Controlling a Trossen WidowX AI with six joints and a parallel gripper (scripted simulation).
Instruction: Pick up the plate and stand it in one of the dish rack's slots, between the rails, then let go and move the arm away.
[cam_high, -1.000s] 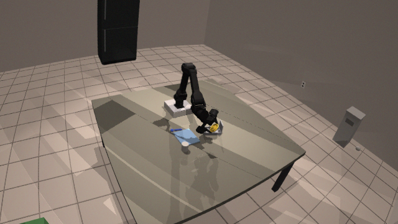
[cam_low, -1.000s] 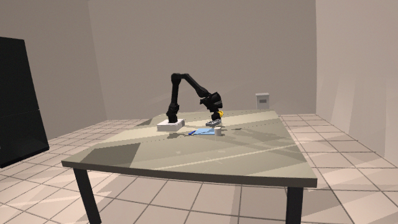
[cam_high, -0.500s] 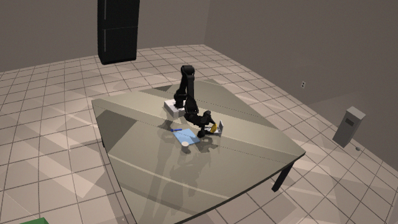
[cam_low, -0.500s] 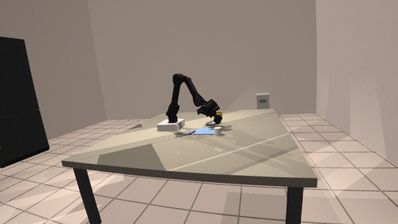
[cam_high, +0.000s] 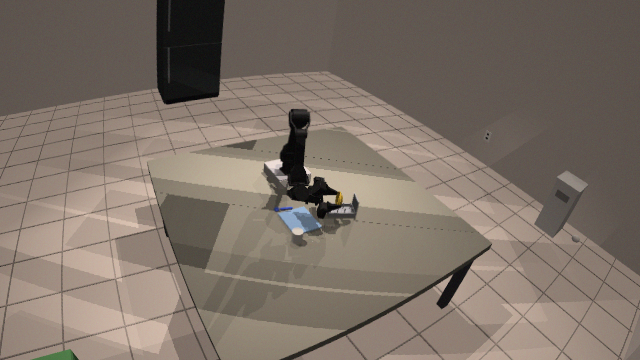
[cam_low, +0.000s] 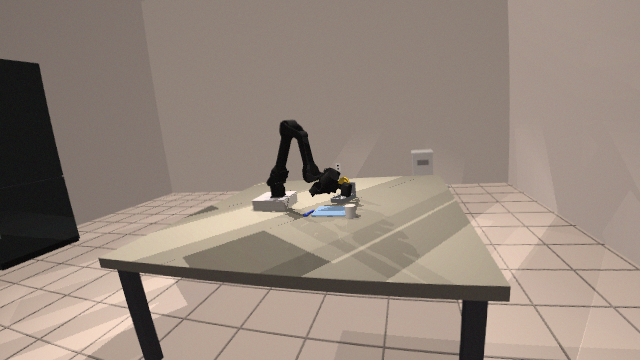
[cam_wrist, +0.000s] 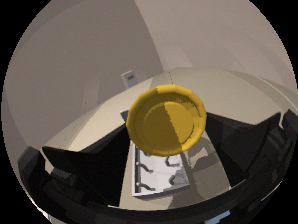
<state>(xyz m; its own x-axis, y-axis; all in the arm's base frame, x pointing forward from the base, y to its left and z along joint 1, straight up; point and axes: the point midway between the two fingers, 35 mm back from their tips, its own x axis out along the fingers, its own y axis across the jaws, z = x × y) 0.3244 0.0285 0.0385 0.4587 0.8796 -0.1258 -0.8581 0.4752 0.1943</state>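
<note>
Right now my gripper tip is 70 mm above the grey dish rack, 30 mm to the right of it and 20 mm past it. Round my gripper tip: yellow plate: 10 mm to the right; white cup: 240 mm to the right, 60 mm below, 60 mm ahead; light blue mat: 170 mm to the right, 90 mm below, 40 mm behind.
</note>
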